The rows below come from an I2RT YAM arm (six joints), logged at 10 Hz.
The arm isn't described. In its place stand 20 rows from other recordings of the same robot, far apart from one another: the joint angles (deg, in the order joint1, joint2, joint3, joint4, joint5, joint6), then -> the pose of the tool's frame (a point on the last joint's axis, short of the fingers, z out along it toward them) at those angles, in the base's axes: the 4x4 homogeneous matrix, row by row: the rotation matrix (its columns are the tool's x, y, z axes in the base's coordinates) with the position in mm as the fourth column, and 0 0 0 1 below.
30.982 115.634 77.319 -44.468 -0.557 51.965 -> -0.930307, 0.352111, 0.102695, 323.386; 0.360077, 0.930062, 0.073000, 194.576; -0.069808, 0.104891, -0.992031, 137.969; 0, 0, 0, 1
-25.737 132.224 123.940 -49.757 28.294 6.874 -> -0.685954, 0.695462, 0.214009, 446.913; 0.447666, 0.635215, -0.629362, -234.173; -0.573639, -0.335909, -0.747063, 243.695; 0, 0, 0, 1
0.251 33.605 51.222 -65.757 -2.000 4.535 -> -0.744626, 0.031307, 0.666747, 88.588; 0.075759, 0.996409, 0.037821, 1.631; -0.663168, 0.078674, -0.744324, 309.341; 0, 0, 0, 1
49.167 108.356 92.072 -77.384 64.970 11.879 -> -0.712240, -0.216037, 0.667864, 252.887; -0.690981, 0.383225, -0.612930, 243.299; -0.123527, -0.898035, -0.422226, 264.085; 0, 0, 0, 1
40.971 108.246 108.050 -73.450 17.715 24.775 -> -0.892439, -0.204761, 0.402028, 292.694; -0.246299, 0.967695, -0.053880, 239.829; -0.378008, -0.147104, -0.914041, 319.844; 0, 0, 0, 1
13.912 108.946 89.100 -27.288 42.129 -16.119 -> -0.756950, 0.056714, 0.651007, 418.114; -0.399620, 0.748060, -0.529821, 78.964; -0.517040, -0.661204, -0.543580, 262.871; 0, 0, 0, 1
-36.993 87.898 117.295 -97.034 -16.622 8.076 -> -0.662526, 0.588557, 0.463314, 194.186; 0.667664, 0.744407, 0.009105, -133.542; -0.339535, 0.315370, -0.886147, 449.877; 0, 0, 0, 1
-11.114 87.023 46.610 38.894 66.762 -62.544 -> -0.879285, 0.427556, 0.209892, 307.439; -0.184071, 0.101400, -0.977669, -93.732; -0.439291, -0.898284, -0.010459, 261.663; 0, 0, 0, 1
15.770 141.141 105.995 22.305 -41.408 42.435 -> -0.714147, -0.464155, 0.523979, 531.203; 0.324192, 0.444116, 0.835261, 174.483; -0.620398, 0.766369, -0.166689, 164.780; 0, 0, 0, 1
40.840 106.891 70.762 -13.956 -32.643 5.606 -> -0.656859, -0.751930, 0.056016, 287.548; -0.459057, 0.457738, 0.761408, 273.938; -0.598166, 0.474423, -0.645848, 190.371; 0, 0, 0, 1
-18.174 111.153 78.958 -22.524 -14.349 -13.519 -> -0.792961, -0.019743, 0.608952, 399.163; 0.021947, 0.997901, 0.060933, -121.751; -0.608877, 0.061682, -0.790863, 191.388; 0, 0, 0, 1
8.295 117.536 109.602 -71.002 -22.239 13.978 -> -0.992006, 0.035253, 0.121170, 407.240; 0.081315, 0.912840, 0.400138, 72.990; -0.096503, 0.406792, -0.908409, 268.239; 0, 0, 0, 1
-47.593 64.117 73.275 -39.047 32.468 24.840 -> 0.088580, 0.991343, 0.096921, 139.164; 0.428560, 0.049906, -0.902134, -180.705; -0.899161, 0.121447, -0.420429, 397.405; 0, 0, 0, 1
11.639 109.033 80.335 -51.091 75.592 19.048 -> -0.872646, 0.426096, 0.238603, 363.960; -0.096836, 0.327906, -0.939734, 39.765; -0.478656, -0.843161, -0.244884, 216.506; 0, 0, 0, 1
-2.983 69.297 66.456 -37.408 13.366 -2.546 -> -0.654674, 0.197944, 0.729534, 256.480; -0.009162, 0.962957, -0.269500, -21.606; -0.755855, -0.183119, -0.628610, 338.046; 0, 0, 0, 1
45.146 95.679 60.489 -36.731 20.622 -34.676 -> -0.217772, -0.863701, 0.454528, 230.516; -0.973851, 0.223173, -0.042511, 213.917; -0.064722, -0.451901, -0.889717, 182.030; 0, 0, 0, 1
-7.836 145.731 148.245 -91.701 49.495 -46.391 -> -0.755081, -0.648780, -0.094535, 473.492; -0.370806, 0.541501, -0.754506, -92.487; 0.540699, -0.534659, -0.649449, 235.730; 0, 0, 0, 1
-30.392 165.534 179.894 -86.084 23.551 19.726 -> -0.577993, 0.814754, 0.045825, 451.297; 0.697698, 0.522518, -0.490095, -281.180; -0.423252, -0.251300, -0.870463, 197.083; 0, 0, 0, 1
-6.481 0.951 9.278 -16.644 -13.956 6.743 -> -0.157710, -0.109815, 0.981360, 97.518; 0.132599, 0.982442, 0.131246, -2.437; -0.978542, 0.150826, -0.140380, 197.030; 0, 0, 0, 1
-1.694 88.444 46.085 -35.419 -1.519 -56.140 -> -0.564180, -0.797886, 0.212317, 257.413; -0.813787, 0.580810, 0.020241, -6.668; -0.139466, -0.161361, -0.976991, 149.563; 0, 0, 0, 1
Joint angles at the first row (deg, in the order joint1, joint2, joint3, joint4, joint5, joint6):
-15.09, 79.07, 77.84, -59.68, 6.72, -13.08
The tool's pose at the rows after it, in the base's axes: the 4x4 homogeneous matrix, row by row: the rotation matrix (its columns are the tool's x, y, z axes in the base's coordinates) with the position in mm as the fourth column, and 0 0 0 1 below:
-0.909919, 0.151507, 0.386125, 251.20; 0.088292, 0.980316, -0.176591, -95.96; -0.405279, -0.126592, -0.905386, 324.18; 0, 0, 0, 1
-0.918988, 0.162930, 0.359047, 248.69; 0.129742, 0.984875, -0.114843, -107.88; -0.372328, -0.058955, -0.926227, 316.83; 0, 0, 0, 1
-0.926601, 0.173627, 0.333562, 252.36; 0.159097, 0.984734, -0.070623, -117.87; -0.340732, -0.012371, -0.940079, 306.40; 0, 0, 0, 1
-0.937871, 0.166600, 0.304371, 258.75; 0.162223, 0.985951, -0.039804, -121.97; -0.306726, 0.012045, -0.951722, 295.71; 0, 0, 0, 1
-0.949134, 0.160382, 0.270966, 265.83; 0.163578, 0.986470, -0.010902, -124.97; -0.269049, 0.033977, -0.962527, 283.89; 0, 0, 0, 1
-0.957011, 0.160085, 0.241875, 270.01; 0.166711, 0.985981, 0.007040, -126.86; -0.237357, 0.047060, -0.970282, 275.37; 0, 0, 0, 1
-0.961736, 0.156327, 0.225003, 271.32; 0.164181, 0.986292, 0.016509, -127.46; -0.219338, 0.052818, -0.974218, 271.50; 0, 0, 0, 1
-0.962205, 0.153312, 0.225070, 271.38; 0.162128, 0.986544, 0.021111, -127.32; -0.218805, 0.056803, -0.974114, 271.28; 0, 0, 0, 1
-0.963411, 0.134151, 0.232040, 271.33; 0.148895, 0.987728, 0.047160, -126.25; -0.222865, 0.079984, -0.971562, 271.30; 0, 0, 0, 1
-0.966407, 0.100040, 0.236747, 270.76; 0.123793, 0.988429, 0.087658, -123.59; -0.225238, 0.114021, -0.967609, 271.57; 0, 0, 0, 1
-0.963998, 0.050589, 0.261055, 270.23; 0.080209, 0.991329, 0.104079, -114.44; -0.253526, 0.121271, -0.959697, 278.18; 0, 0, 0, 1
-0.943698, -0.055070, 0.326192, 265.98; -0.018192, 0.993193, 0.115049, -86.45; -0.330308, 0.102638, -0.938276, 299.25; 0, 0, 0, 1
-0.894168, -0.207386, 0.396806, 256.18; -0.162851, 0.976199, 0.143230, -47.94; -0.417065, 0.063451, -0.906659, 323.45; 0, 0, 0, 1
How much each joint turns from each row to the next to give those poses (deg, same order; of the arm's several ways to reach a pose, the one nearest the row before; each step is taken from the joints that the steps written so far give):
-5.60, 1.16, 0.00, -2.86, -5.07, -0.75
-3.06, 1.39, 0.00, -1.64, -3.91, -0.74
-1.88, 2.32, 0.00, -0.31, -2.36, -0.39
-0.30, 2.34, 0.00, -0.07, -0.96, -0.44
0.00, 2.51, 0.00, -0.02, -0.66, -0.24
0.00, 1.75, 0.00, -0.26, -0.20, -0.04
0.00, 0.77, 0.00, -0.37, -0.06, -0.27
0.00, 0.04, 0.00, -0.07, -0.24, -0.13
0.00, 0.00, 0.00, -0.26, -1.53, -0.80
0.15, -0.06, 0.00, -0.76, -2.21, -1.43
1.42, -1.38, -0.02, -0.13, -1.20, -1.04
4.77, -4.50, 0.00, 0.00, -0.90, -0.64
7.23, -5.51, 0.02, -0.02, -0.41, -1.09

